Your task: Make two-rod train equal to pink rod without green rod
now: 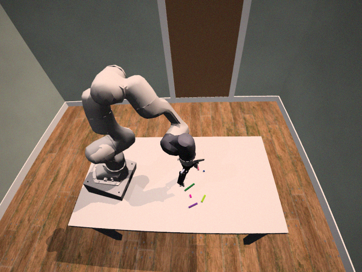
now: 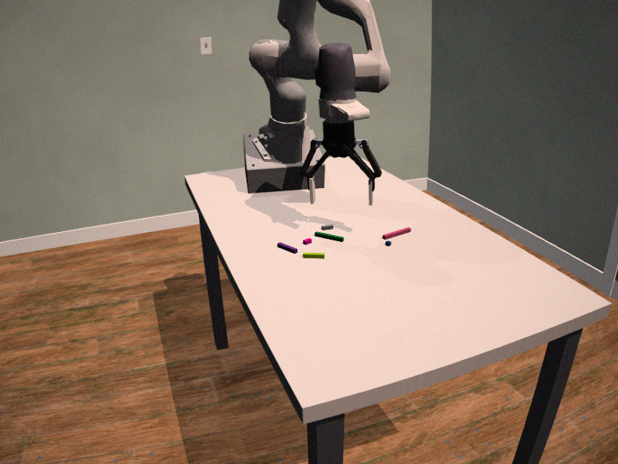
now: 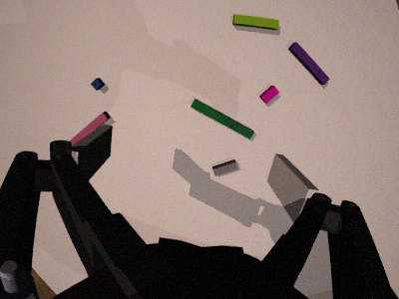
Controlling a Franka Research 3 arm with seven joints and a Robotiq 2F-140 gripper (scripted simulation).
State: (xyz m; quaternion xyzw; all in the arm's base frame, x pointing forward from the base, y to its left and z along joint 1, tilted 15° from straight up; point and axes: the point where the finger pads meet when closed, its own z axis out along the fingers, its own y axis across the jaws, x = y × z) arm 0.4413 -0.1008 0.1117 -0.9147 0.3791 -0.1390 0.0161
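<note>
My hand is 6 cm past the grey rod and 10 cm above it. Round my hand: magenta rod: 1 cm behind, 10 cm to the right, 10 cm below; blue rod: 11 cm ahead, 6 cm to the left, 10 cm below; green rod: 1 cm behind, 3 cm to the right, 10 cm below.
</note>
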